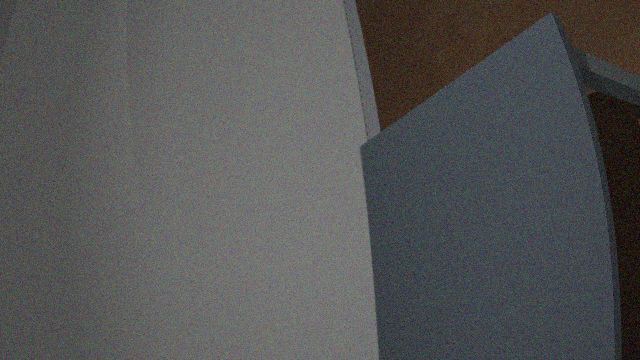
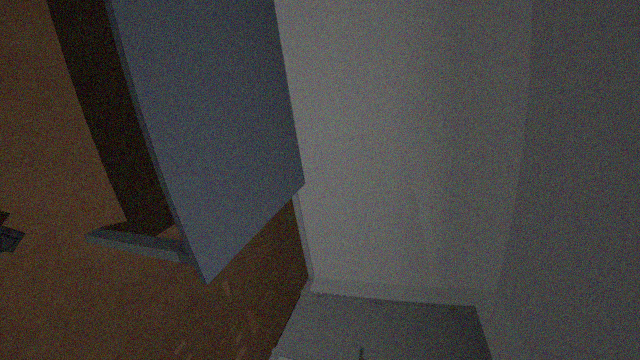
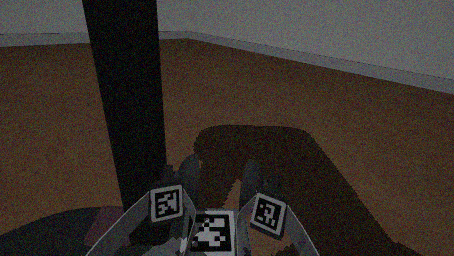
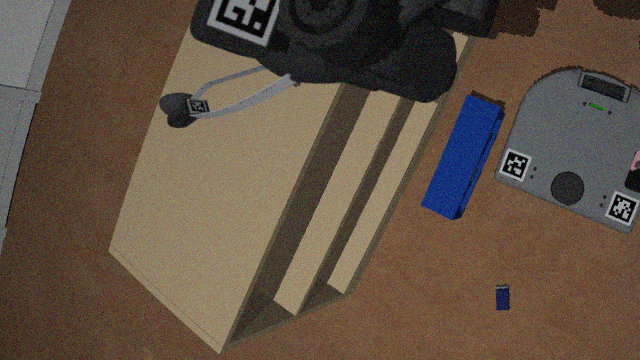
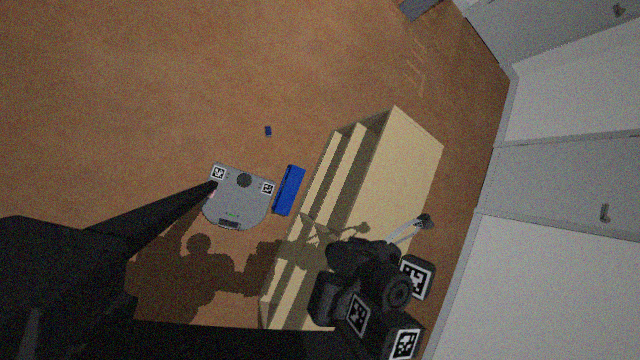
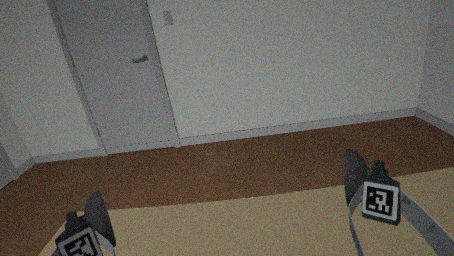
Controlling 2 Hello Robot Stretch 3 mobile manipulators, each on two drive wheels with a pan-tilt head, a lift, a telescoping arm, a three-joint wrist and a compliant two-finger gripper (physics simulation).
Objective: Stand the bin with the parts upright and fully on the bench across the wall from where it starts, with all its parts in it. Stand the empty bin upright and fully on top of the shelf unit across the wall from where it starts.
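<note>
A blue bin [image 4: 462, 157] [image 5: 290, 190] lies on the floor beside the open front of the tan shelf unit [image 4: 200, 200] [image 5: 407, 160] [image 6: 225, 230]. It shows a plain blue face upward; its opening and any contents are hidden. A small dark blue piece [image 4: 502, 298] [image 5: 268, 131] lies on the floor apart from it. The r2 gripper [image 6: 227, 197] [image 4: 179, 111] [image 5: 425, 221] is open and empty above the shelf top. The r1 gripper [image 3: 220, 172] is open by a narrow gap, with nothing between its fingers. A blue-grey bench top [image 1: 490, 190] [image 2: 215, 125] stands near a wall. A second bin does not show.
The r2 base [image 4: 575, 135] [image 5: 240, 197] stands close beside the blue bin. A white wall and a grey door [image 6: 110, 75] [image 5: 565, 185] lie beyond the shelf unit. A dark mast [image 3: 132, 100] rises beside the r1 gripper. A bench foot [image 2: 135, 245] extends along the floor.
</note>
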